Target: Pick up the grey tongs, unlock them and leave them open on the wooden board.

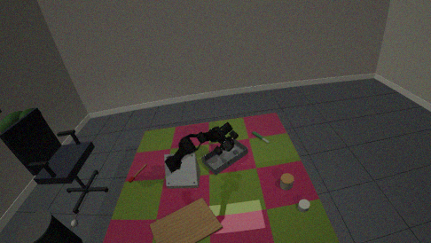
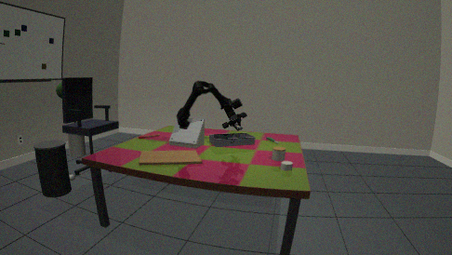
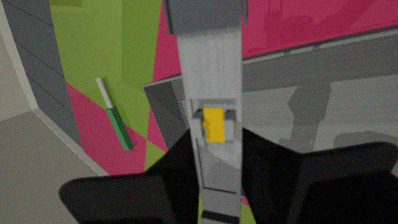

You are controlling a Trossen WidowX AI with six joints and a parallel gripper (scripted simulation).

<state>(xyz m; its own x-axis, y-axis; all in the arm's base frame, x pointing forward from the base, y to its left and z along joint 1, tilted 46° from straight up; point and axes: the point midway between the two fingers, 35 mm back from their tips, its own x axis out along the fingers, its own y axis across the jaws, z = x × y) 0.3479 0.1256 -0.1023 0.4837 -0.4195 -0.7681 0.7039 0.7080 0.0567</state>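
The roasting tin is 6 cm behind my gripper tip, 1 cm to the left of it and 8 cm below it. Also, from my gripper tip: cork-lidded jar: 34 cm ahead, 26 cm to the right, 7 cm below; then yellow lock piece: 3 cm to the right, 3 cm above; then white cylinder: 41 cm ahead, 43 cm to the right, 9 cm below.
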